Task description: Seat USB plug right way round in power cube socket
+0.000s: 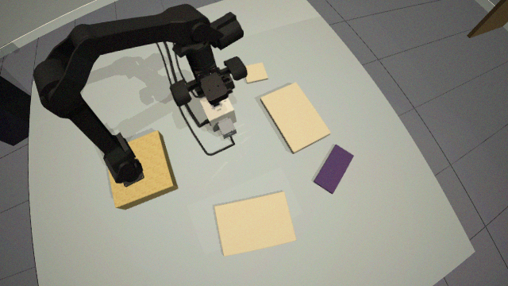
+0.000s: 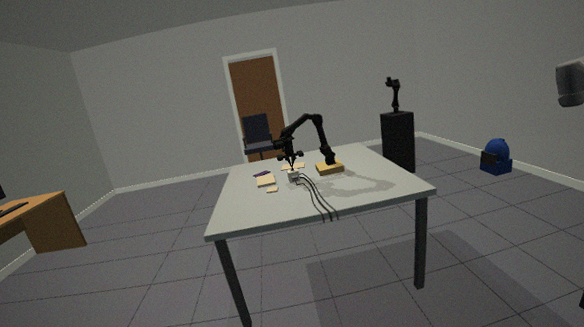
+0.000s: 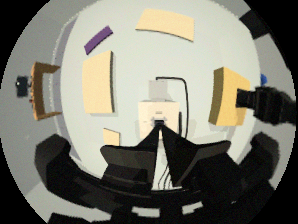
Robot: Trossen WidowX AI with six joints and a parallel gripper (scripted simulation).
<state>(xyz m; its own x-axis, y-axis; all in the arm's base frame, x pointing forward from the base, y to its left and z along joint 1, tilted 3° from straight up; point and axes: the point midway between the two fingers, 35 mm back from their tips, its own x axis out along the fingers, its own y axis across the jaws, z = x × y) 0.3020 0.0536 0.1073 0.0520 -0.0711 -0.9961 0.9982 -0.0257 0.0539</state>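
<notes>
My gripper tip is now 20 mm above the dark usb plug. The rest, counted from my gripper tip: purple block 220 mm ahead, 310 mm to the right, 100 mm below; then tan square 170 mm ahead, 100 mm to the left, 100 mm below.
</notes>
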